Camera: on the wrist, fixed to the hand. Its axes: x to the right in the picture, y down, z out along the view.
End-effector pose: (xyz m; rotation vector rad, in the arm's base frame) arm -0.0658 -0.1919 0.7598 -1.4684 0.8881 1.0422
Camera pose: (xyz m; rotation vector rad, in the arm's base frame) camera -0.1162 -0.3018 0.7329 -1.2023 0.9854 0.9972
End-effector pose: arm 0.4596 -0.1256 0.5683 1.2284 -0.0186 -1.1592
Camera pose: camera 0.5685 -0.0672 0.5757 1.3840 -0.2581 -1.1599
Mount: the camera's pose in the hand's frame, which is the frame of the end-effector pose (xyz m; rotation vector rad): 0.0072 0.0718 -0.1006 0.2384 -0.0698 0.0723
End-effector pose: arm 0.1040 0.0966 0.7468 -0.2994 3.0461 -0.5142
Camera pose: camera 0.0768 0.1941 0.8182 -0.1919 2.8764 -0.8328
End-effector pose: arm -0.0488 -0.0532 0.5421 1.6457 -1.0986 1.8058
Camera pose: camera -0.1665 -0.0156 0.5345 1.8383 -1.0158 2.0047
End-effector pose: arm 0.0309 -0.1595 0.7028 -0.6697 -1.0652 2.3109
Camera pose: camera 0.0705 -0.1412 0.5870 -0.5453 -0.7883 2.4883
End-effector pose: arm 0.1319 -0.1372 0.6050 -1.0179 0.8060 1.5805
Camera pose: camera 0.0824 -0.2400 0.5570 -0.7657 0.9663 1.5296
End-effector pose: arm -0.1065 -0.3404 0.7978 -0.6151 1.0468 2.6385
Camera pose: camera -0.1093 -0.4613 0.7713 -0.4383 1.3587 2.5202
